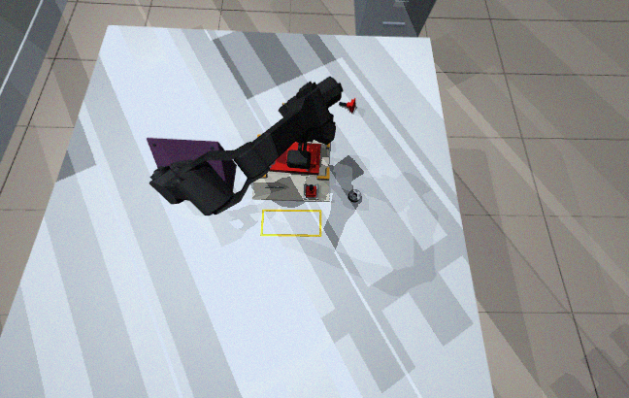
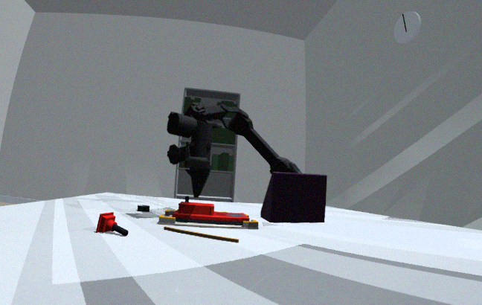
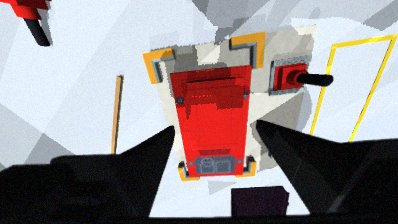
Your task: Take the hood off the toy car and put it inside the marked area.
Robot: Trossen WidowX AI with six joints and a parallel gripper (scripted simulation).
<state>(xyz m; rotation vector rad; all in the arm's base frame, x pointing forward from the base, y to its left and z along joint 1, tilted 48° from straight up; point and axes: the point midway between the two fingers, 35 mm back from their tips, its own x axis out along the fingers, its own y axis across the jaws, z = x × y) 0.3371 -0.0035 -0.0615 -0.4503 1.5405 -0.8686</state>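
Now: the pale base plate 3 cm behind my gripper tip, 2 cm to the right of it and 6 cm below it. Round my gripper tip: thin wooden stick: 2 cm ahead, 18 cm to the left, 7 cm below.
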